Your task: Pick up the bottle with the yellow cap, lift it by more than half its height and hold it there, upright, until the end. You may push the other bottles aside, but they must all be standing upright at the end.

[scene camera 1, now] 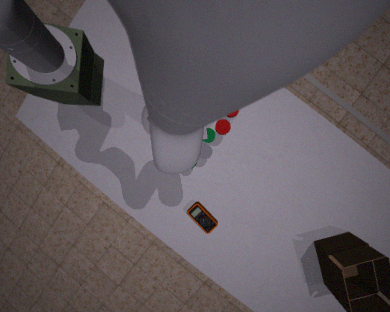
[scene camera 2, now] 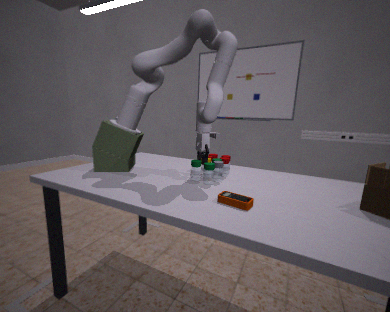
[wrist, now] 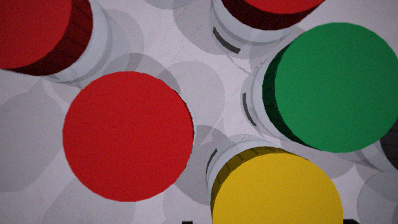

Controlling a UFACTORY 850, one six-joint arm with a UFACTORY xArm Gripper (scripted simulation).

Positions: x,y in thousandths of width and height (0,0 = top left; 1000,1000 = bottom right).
In view: a green-capped bottle (wrist: 815,404) and a red-capped bottle (wrist: 320,609).
